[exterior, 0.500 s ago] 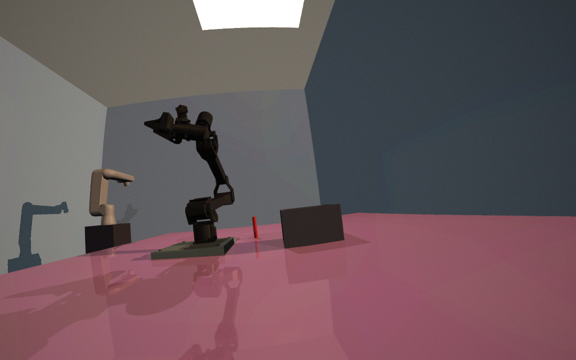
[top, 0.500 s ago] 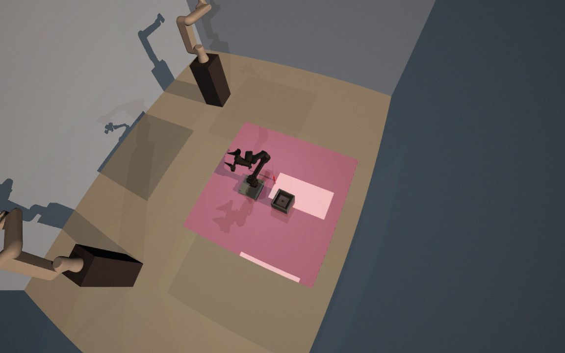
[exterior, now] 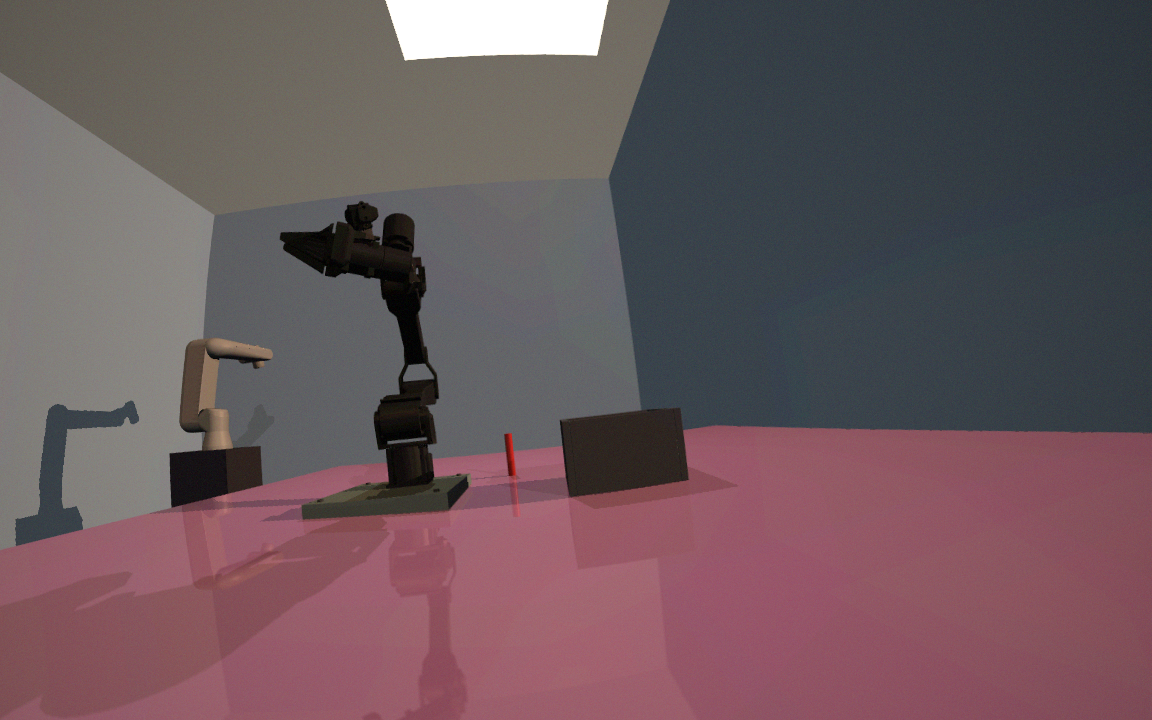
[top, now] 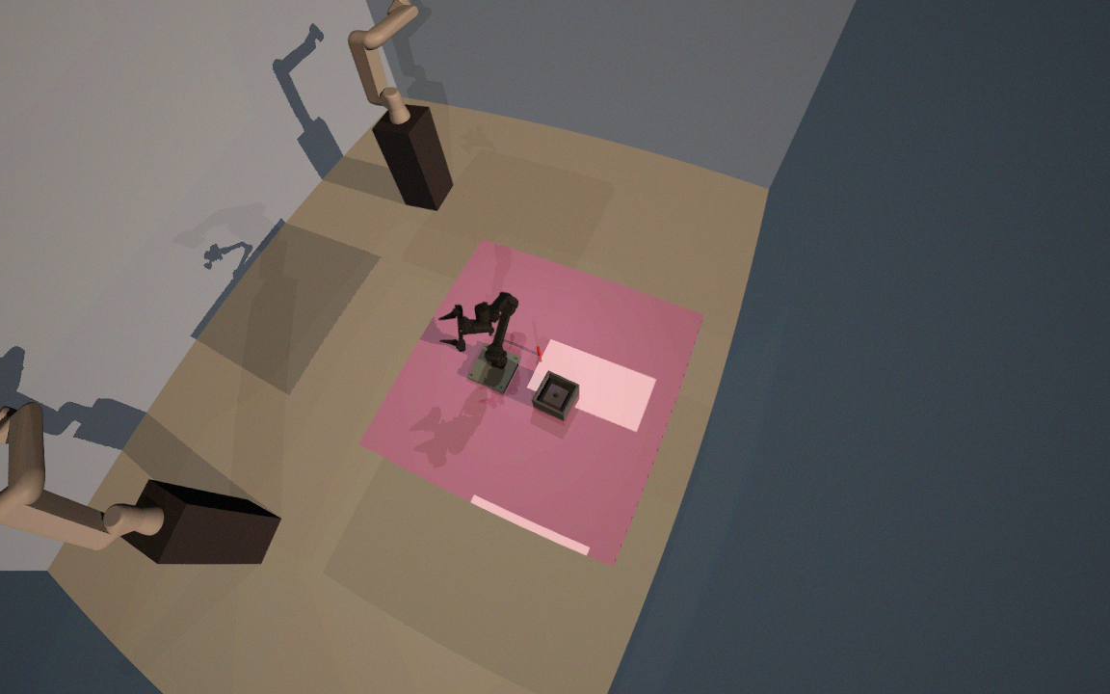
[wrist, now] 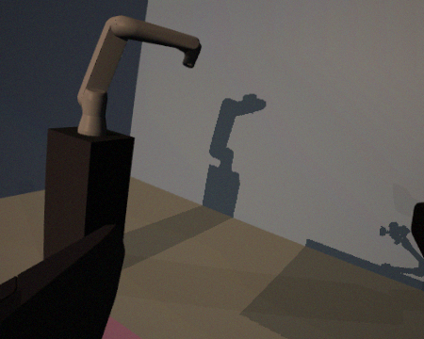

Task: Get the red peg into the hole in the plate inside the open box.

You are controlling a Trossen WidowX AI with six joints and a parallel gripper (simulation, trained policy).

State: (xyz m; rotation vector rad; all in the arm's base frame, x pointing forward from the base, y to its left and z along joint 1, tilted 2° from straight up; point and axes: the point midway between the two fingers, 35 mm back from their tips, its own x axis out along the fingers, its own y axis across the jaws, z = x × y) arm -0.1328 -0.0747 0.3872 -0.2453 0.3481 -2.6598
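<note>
My gripper tip is now 490 mm short of the dark box, 380 mm above it and 10 mm to the left of it.
</note>
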